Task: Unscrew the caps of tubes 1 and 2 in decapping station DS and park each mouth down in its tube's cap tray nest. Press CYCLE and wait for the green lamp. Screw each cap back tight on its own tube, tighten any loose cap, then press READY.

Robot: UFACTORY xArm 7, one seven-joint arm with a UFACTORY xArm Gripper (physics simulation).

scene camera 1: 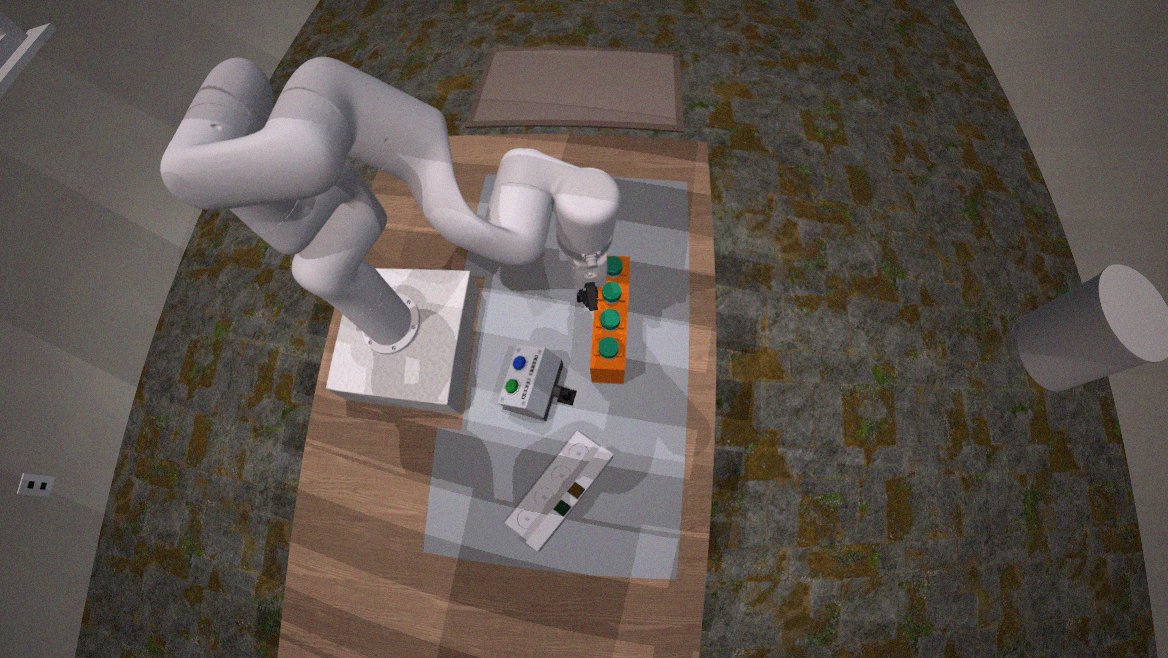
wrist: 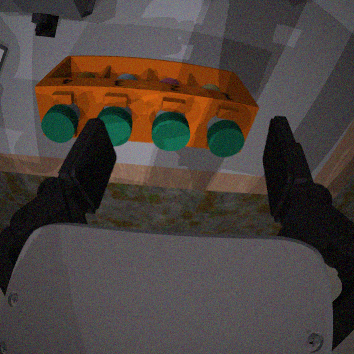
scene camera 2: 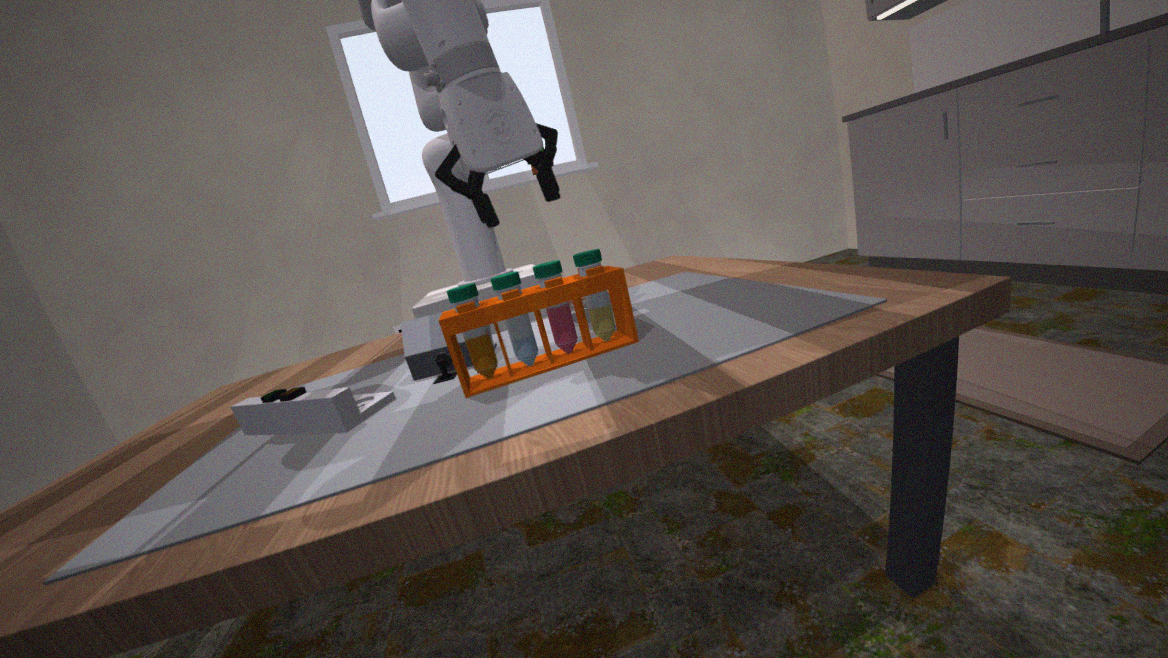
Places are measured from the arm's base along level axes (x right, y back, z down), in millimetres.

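Pixels of known places: gripper, between the fingertips: (wrist: pixel 185 135) (scene camera 2: pixel 524 212); arm's base, origin of its link: (scene camera 1: pixel 391 324) (scene camera 2: pixel 486 280).
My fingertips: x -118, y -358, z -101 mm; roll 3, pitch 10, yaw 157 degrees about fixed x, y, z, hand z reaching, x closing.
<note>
For each thing: its top centre in the pictures, then the offset to it from my fingertips. "*": a spot on its surface instead.
- orange rack, centre of its top: (wrist: pixel 142 121) (scene camera 2: pixel 529 283) (scene camera 1: pixel 611 307) dx +17, dy -53, dz +84 mm
- white cap tray, centre of its top: (scene camera 2: pixel 301 382) (scene camera 1: pixel 556 489) dx +345, dy -21, dz +134 mm
- grey console with a blue button, a spot on its surface: (scene camera 1: pixel 519 362) * dx +137, dy +90, dz +116 mm
- green button, a spot on its surface: (scene camera 1: pixel 511 385) * dx +182, dy +95, dz +117 mm
- amber lamp, centre of its top: (scene camera 1: pixel 576 490) dx +339, dy -55, dz +134 mm
My gripper (scene camera 1: pixel 586 295) (scene camera 2: pixel 521 209) (wrist: pixel 185 135) is open and empty, above and beside the orange rack (scene camera 1: pixel 607 376) (scene camera 2: pixel 623 295) (wrist: pixel 150 96). The rack holds several upright tubes, each with a green cap on. Tube 1, yellow, has its cap (scene camera 1: pixel 614 265) (scene camera 2: pixel 586 259) (wrist: pixel 225 138) at the far end; beside it is the cap (scene camera 1: pixel 611 291) (scene camera 2: pixel 547 269) (wrist: pixel 170 131) of pink tube 2. Both caps show between the fingers in the wrist view. The white cap tray (scene camera 1: pixel 590 472) (scene camera 2: pixel 302 414) has bare nests. Its green lamp (scene camera 1: pixel 561 507) looks dark.
A grey console with a blue button (scene camera 1: pixel 519 362) and a green button (scene camera 1: pixel 511 385) stands between the robot base (scene camera 1: pixel 351 371) and the rack. A small black fixture (scene camera 1: pixel 565 396) (scene camera 2: pixel 443 367) (wrist: pixel 46 25) sits beside the console. An amber lamp (scene camera 1: pixel 576 490) is on the tray.
</note>
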